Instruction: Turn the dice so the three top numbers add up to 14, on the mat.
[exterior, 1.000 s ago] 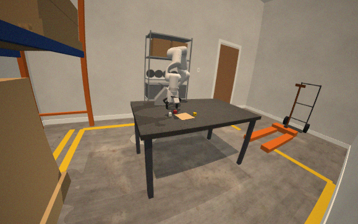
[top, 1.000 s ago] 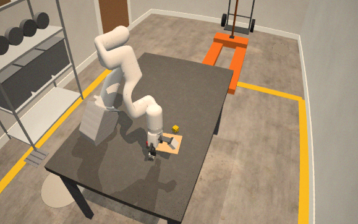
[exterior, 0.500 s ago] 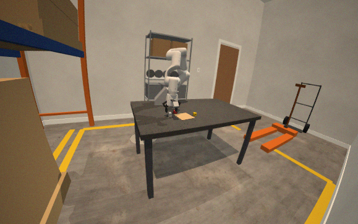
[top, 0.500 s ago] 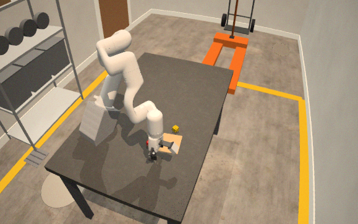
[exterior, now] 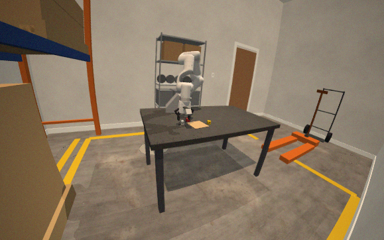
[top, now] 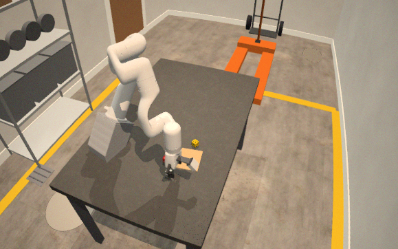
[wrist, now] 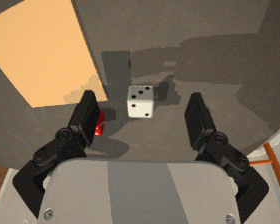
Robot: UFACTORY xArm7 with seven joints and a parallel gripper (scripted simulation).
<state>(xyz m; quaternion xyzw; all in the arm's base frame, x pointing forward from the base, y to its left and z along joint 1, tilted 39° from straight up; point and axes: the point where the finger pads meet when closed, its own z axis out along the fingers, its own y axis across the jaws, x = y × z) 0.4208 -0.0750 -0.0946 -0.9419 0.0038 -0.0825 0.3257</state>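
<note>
My gripper is now 30 mm past the white die and 40 mm above it. Round my hand: mat: 10 mm ahead, 130 mm to the left, 60 mm below; then red die: 90 mm behind, 70 mm to the left, 40 mm below; then yellow die: 10 mm ahead, 240 mm to the left, 40 mm below.
</note>
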